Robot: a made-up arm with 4 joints. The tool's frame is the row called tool.
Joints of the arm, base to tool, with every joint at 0 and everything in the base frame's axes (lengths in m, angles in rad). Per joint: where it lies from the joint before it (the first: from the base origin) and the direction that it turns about. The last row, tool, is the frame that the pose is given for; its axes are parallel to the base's.
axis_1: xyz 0 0 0.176 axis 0 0 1
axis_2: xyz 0.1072 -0.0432 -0.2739 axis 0 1 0
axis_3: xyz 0.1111 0.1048 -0.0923 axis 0 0 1
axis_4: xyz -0.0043 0.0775 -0.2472 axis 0 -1 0
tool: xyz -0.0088 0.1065 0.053
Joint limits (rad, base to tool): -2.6..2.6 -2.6..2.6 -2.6..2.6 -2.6..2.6
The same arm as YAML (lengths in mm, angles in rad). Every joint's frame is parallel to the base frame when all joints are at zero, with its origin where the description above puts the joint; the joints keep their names.
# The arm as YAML. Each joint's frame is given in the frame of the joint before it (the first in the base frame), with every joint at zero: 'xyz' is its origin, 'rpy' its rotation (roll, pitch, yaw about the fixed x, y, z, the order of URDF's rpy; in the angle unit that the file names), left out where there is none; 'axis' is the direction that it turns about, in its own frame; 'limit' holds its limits. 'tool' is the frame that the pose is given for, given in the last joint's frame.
units:
  length: mm
  angle: rad
joints:
  - name: axis_1
    type: revolute
    origin:
      xyz: [0.0, 0.0, 176.0]
    axis: "+z"
    limit:
      lower: -2.6
      upper: 2.6
  - name: axis_2
    type: revolute
    origin:
      xyz: [107.2, -43.2, -273.9]
    axis: "+y"
    limit:
      lower: -2.6
      upper: 2.6
  - name: axis_3
    type: revolute
    origin:
      xyz: [111.1, 104.8, -92.3]
    axis: "+z"
    limit:
      lower: -2.6
      upper: 2.6
  - name: axis_4
    type: revolute
    origin:
      xyz: [-4.3, 77.5, -247.2]
    axis: "-y"
    limit:
      lower: -2.6
      upper: 2.6
tool:
  origin:
    xyz: [-8.8, 106.5, 53.0]

